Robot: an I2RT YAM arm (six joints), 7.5 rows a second.
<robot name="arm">
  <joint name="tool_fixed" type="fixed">
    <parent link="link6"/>
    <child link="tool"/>
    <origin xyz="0 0 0" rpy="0 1.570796 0"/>
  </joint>
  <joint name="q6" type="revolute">
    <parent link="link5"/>
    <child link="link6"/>
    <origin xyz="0.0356 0 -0.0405"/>
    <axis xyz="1 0 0"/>
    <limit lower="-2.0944" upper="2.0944"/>
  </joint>
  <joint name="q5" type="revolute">
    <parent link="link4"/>
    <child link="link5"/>
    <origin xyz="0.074 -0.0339 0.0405"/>
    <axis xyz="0 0 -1"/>
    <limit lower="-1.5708" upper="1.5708"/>
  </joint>
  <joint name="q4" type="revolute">
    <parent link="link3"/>
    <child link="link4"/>
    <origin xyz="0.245 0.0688 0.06"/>
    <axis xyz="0 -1 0"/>
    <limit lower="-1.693" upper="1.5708"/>
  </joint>
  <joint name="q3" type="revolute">
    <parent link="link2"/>
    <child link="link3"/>
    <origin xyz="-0.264 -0.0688 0"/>
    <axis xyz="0 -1 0"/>
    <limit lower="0" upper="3.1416"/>
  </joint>
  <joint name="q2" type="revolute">
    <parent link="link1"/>
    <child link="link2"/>
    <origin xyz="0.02 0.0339 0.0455"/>
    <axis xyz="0 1 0"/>
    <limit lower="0" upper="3.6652"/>
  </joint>
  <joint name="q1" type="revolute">
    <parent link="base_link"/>
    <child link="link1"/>
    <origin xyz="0 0 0.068"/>
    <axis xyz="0 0 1"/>
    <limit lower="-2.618" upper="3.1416"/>
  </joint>
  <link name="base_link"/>
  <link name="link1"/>
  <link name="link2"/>
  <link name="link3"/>
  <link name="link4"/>
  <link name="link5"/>
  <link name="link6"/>
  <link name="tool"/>
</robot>
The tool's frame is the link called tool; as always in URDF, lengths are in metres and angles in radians.
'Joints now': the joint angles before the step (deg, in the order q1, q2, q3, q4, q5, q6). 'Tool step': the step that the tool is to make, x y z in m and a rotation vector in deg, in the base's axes. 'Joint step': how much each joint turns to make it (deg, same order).
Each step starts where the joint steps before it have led.
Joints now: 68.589, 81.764, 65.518, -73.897, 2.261, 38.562
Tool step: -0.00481, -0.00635, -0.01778, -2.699, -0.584, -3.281
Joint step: 0.769, -0.320, -4.361, 1.517, 1.414, 4.091
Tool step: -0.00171, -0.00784, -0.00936, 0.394, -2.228, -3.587
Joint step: -0.012, -1.882, -3.704, 2.685, 1.806, 3.660
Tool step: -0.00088, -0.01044, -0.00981, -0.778, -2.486, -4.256
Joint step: -0.368, -1.789, -3.720, 1.620, 2.467, 4.002
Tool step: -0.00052, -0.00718, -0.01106, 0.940, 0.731, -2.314
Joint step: -0.783, -1.258, -3.496, 2.652, -1.074, 1.509
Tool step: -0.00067, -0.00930, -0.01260, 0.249, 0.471, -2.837
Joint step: -0.951, -1.285, -3.887, 2.438, -0.589, 1.881
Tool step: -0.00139, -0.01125, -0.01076, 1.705, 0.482, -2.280
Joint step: -1.190, -2.504, -4.265, 3.029, -1.141, 1.071
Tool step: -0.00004, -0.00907, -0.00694, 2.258, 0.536, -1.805
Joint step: -1.495, -2.424, -3.220, 2.600, -1.429, 0.319
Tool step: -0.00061, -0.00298, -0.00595, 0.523, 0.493, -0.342
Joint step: -0.385, -0.385, -1.661, 1.536, -0.672, -0.027
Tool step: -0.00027, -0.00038, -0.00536, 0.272, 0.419, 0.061
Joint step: -0.078, 0.351, -1.072, 1.491, -0.499, -0.126
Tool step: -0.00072, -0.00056, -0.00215, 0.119, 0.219, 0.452
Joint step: 0.082, -0.017, -0.531, 0.541, -0.259, -0.364
